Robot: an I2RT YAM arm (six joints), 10 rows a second.
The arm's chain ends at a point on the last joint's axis. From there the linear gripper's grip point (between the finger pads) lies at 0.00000 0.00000 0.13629 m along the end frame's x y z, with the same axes.
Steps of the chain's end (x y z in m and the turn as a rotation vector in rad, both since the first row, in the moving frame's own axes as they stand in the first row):
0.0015 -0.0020 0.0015 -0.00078 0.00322 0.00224
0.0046 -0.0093 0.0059 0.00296 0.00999 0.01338
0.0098 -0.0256 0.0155 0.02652 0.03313 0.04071
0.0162 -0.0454 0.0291 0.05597 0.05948 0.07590
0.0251 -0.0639 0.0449 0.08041 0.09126 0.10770
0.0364 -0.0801 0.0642 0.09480 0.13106 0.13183
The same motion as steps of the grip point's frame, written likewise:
0.0019 -0.0019 0.0015 -0.00078 0.00322 0.00224
0.0060 -0.0097 0.0059 0.00296 0.00999 0.01338
0.0144 -0.0291 0.0154 0.02652 0.03313 0.04071
0.0246 -0.0527 0.0286 0.05597 0.05948 0.07590
0.0381 -0.0741 0.0439 0.08041 0.09126 0.10770
0.0550 -0.0918 0.0624 0.09480 0.13106 0.13183

